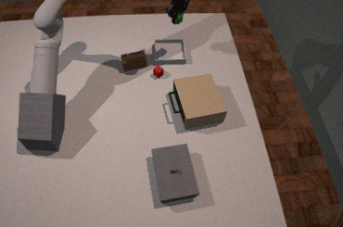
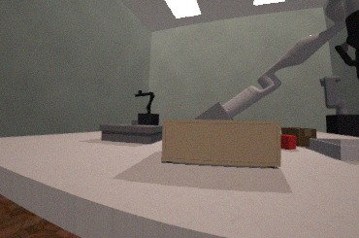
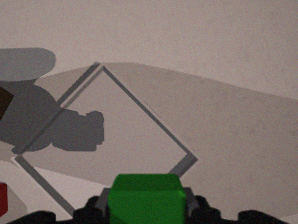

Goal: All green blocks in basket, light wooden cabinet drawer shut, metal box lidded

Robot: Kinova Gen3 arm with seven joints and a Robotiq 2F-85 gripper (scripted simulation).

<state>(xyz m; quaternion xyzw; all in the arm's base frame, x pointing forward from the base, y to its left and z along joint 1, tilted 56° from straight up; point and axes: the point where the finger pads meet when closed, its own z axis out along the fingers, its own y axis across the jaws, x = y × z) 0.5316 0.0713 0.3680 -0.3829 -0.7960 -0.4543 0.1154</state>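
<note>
Now: hand 180 mm above the basket, 30 mm to the left of it and 30 mm past it. Also, from my hand: blue block 230 mm behind, 170 mm below, 100 mm to the right; then cardboard box 210 mm behind, 150 mm below, 100 mm to the right; then red block 170 mm to the right, 170 mm below, 100 mm behind.
</note>
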